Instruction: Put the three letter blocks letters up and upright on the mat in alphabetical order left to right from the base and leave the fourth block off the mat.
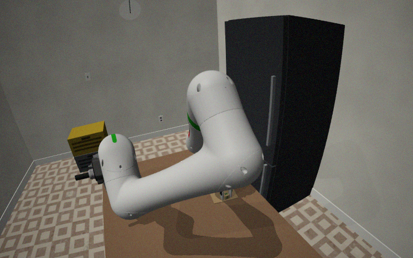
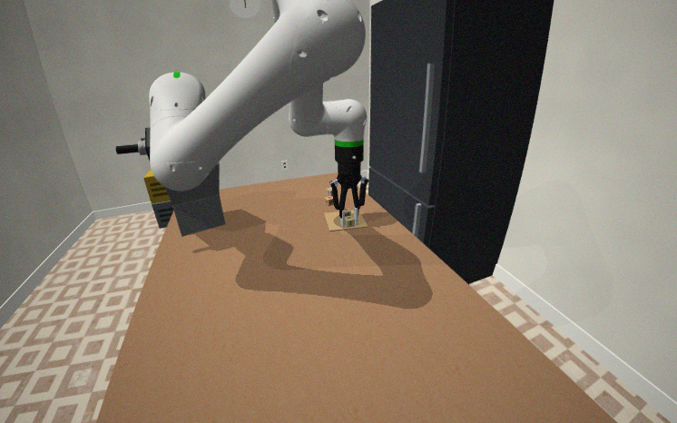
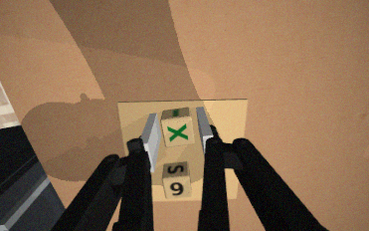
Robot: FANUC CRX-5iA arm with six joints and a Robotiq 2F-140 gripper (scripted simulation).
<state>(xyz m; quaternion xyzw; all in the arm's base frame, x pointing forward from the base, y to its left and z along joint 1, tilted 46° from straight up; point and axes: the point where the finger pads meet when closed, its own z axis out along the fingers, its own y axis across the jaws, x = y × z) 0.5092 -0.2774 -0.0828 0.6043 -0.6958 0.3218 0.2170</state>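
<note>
My hand is 2 cm above the X block. The rest, counted from my hand: R block: 2 cm ahead, 21 cm to the left, 2 cm below; then block marked 9: 2 cm ahead, 7 cm to the left, 2 cm below; then tan mat: 1 cm ahead, 5 cm to the left, 4 cm below.
</note>
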